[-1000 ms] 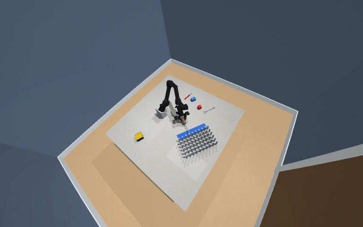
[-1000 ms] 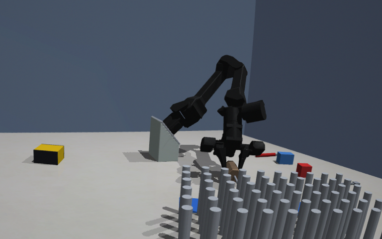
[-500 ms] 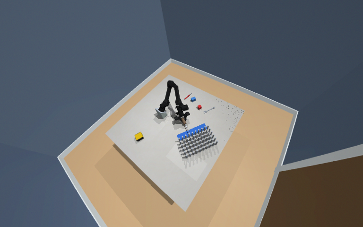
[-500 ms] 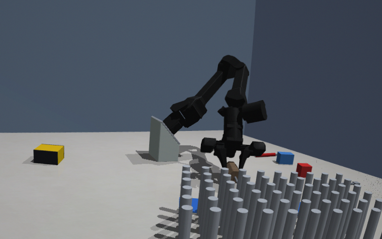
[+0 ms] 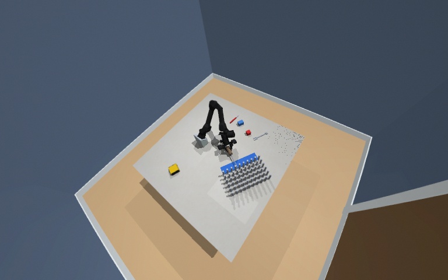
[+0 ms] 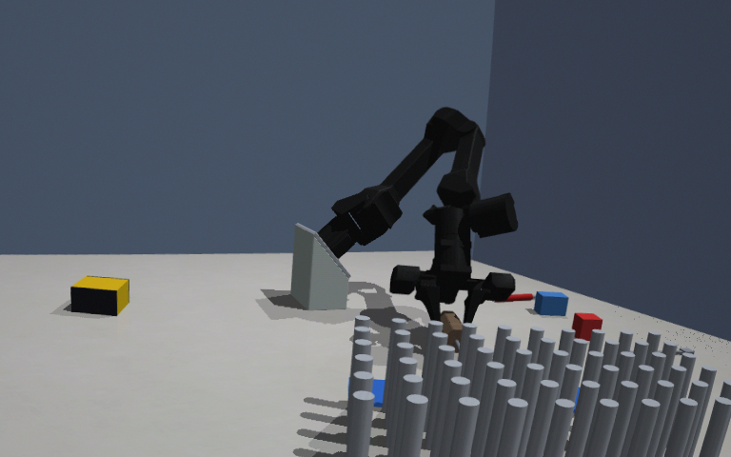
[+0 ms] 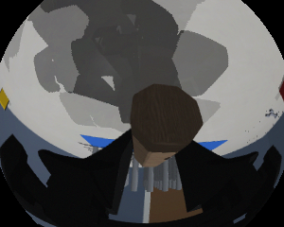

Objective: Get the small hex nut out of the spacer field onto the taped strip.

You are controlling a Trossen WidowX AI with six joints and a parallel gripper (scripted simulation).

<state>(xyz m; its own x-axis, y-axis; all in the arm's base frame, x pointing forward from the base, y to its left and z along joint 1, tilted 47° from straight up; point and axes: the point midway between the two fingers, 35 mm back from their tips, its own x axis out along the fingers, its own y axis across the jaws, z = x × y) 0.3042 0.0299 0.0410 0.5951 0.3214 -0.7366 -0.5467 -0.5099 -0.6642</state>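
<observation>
Right now my gripper tip is 14 cm short of the blue taped strip, 5 cm to the left of it and 3 cm above it. The rest, counted from my gripper tip: red block 30 cm to the left, 5 cm ahead, 1 cm below; then grey wrench-like tool 33 cm to the left, 18 cm ahead, 3 cm below; then blue block 37 cm to the left, 9 cm behind, 1 cm below.
</observation>
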